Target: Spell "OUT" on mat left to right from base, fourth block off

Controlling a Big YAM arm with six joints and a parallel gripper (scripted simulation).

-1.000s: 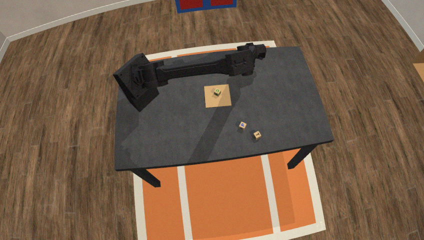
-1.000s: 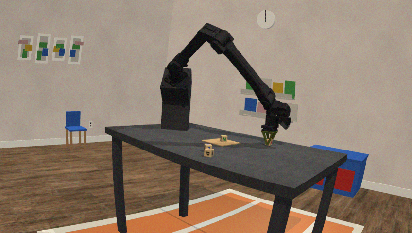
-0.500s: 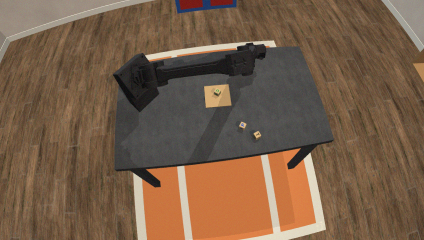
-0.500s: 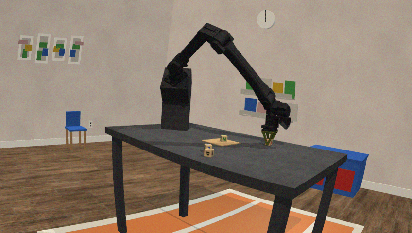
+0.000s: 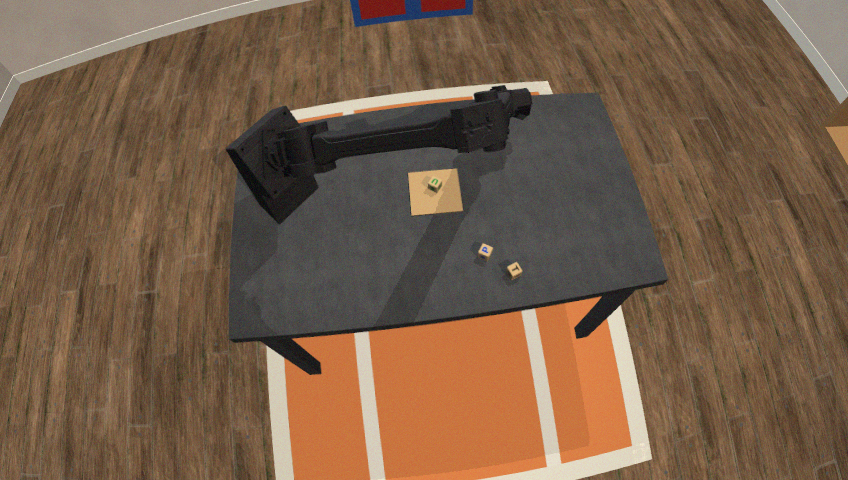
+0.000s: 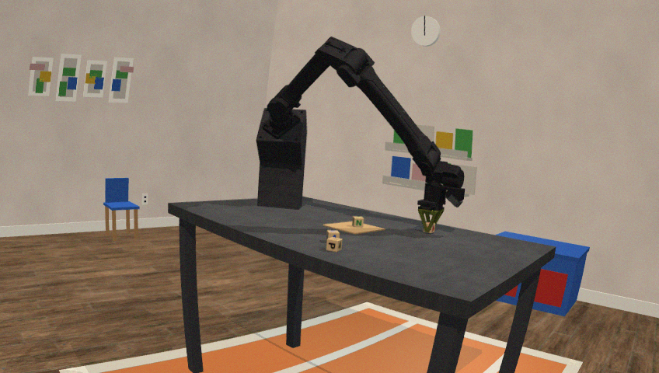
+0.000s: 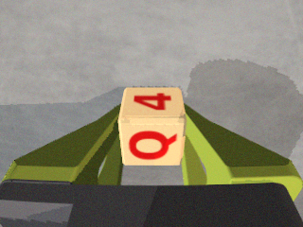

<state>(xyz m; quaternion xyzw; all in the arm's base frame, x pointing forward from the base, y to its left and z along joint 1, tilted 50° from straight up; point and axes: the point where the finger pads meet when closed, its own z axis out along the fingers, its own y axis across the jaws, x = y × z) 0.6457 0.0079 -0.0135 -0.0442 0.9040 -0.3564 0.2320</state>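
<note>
My hand is right at the O block. Also, from my hand: green-lettered block: 22 cm behind, 8 cm to the right; then P block: 18 cm behind, 32 cm to the right; then tan mat: 22 cm behind, 9 cm to the right, 1 cm below.
</note>
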